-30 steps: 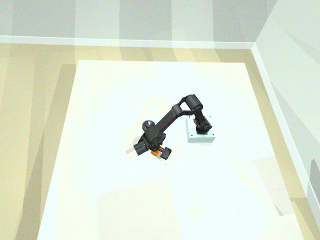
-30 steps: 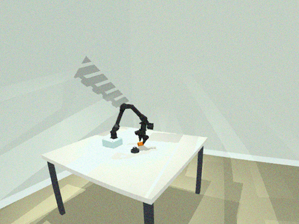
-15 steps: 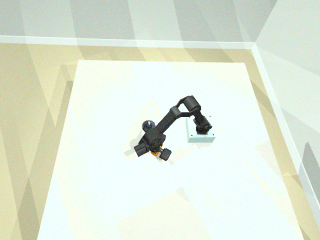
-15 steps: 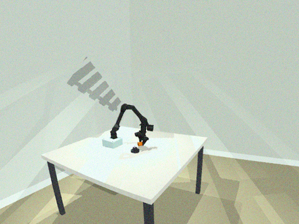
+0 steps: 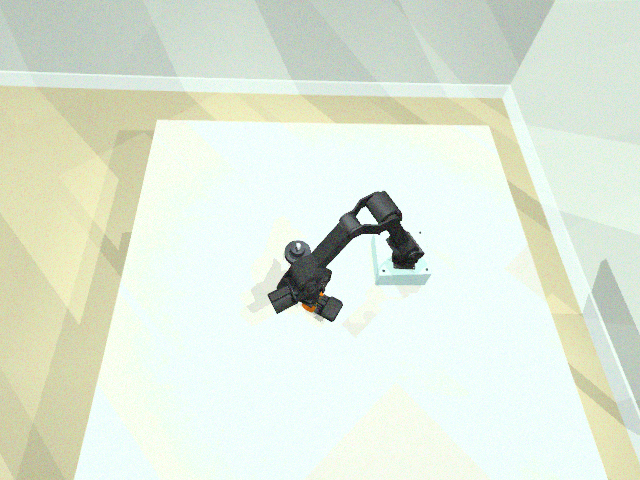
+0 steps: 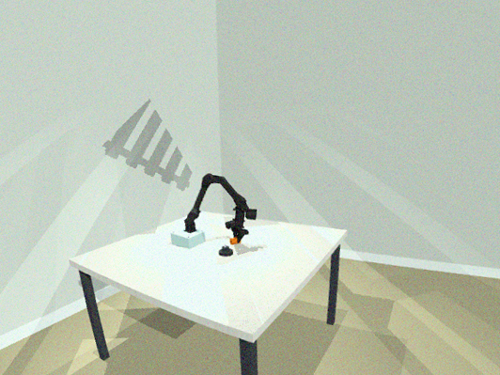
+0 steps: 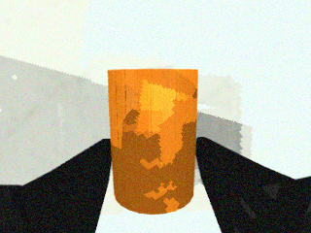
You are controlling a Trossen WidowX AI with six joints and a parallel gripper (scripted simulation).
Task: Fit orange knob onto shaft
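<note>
Now: gripper tip 5 cm short of the round pedestal, 17 cm to the left of it and 2 cm below it. Round my gripper tip: orange knob: 1 cm above.
</note>
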